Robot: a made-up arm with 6 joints.
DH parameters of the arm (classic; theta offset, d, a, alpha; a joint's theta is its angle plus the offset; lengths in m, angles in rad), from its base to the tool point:
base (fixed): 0.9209 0 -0.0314 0
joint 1: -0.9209 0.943 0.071 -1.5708
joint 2: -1.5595 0 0.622 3.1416
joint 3: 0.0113 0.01 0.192 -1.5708
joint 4: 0 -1.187 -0.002 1.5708
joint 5: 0 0.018 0.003 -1.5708
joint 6: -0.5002 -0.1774 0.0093 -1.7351
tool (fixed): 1.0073 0.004 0 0
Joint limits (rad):
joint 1: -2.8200..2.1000
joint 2: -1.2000..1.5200
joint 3: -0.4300..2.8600
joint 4: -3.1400..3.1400
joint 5: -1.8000..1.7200
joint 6: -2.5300..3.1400
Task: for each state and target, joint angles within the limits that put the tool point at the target. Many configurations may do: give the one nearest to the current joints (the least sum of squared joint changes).
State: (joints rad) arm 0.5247 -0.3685 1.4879 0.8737 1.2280 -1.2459
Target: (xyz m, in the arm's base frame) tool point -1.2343 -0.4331 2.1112
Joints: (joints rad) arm 0.4081 -0.4545 1.9106 0.8789 1.4868 -1.2316
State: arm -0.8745 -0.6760 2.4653 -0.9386 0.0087 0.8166
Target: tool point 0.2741 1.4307 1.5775
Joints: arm -1.7773 -0.3039 2.6790 -0.9465 -0.0830 0.8233
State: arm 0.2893 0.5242 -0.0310 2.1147 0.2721 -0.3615
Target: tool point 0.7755 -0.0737 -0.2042
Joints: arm -0.1094 1.2011 -0.4041 2.1257 0.1870 -0.3596
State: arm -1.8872 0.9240 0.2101 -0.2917 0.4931 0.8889
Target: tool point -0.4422 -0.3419 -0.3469
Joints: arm -2.4068 1.4389 -0.4300 -0.4557 0.3310 0.8821
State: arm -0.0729 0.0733 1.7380 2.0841 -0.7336 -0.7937
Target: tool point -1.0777 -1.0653 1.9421
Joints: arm 0.7047 -0.4818 2.1176 2.0688 -0.8072 -0.7968
